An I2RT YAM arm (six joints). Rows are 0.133 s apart.
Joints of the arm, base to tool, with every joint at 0 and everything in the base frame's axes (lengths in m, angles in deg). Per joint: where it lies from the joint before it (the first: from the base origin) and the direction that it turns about. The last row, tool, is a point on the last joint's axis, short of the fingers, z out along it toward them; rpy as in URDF.
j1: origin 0 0 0.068 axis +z
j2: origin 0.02 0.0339 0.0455 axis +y
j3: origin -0.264 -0.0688 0 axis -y
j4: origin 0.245 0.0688 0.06 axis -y
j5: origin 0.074 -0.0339 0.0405 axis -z
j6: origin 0.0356 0 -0.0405 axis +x
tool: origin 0 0 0 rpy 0 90 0
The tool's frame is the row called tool.
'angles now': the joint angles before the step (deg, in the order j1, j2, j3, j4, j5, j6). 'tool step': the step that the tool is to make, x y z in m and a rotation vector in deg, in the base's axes. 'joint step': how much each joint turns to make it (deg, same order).
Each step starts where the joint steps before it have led.
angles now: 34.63 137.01 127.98 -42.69 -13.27 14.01
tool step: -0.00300 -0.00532 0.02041 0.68 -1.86 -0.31
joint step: -0.26 -2.23 0.25 -0.63 0.41 -0.28
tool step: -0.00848 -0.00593 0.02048 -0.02 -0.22 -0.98
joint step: 0.04 -2.73 -0.09 -2.32 0.77 0.70
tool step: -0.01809 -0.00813 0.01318 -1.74 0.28 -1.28
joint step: 0.56 -5.07 -5.10 -1.07 2.15 0.61
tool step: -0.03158 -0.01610 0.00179 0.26 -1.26 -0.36
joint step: 0.69 -10.22 -15.82 6.86 1.07 0.48
